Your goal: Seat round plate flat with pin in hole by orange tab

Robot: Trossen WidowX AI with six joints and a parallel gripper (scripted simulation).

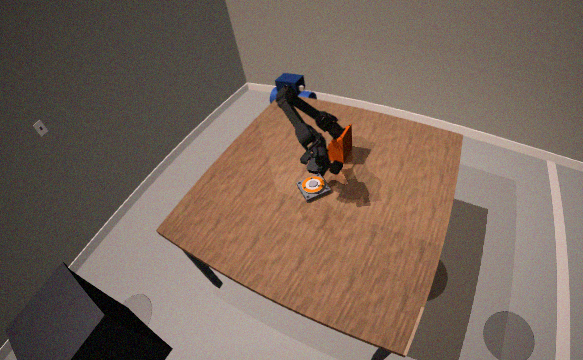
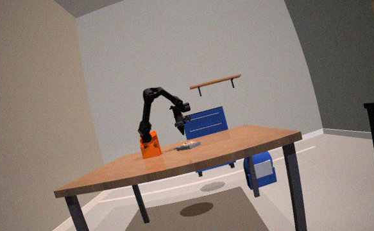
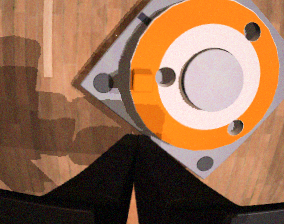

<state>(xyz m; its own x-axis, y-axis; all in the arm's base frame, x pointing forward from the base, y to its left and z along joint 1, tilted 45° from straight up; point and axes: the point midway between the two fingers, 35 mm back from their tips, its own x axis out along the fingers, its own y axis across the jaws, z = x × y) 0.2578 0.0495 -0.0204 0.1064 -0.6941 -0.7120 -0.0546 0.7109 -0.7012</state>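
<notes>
Now: the round plate 2 cm ahead of my gripper tip, 2 cm to the right of it and 6 cm below it. Also, from my gripper tip: square grey base: 2 cm ahead, 5 cm to the right, 7 cm below.
</notes>
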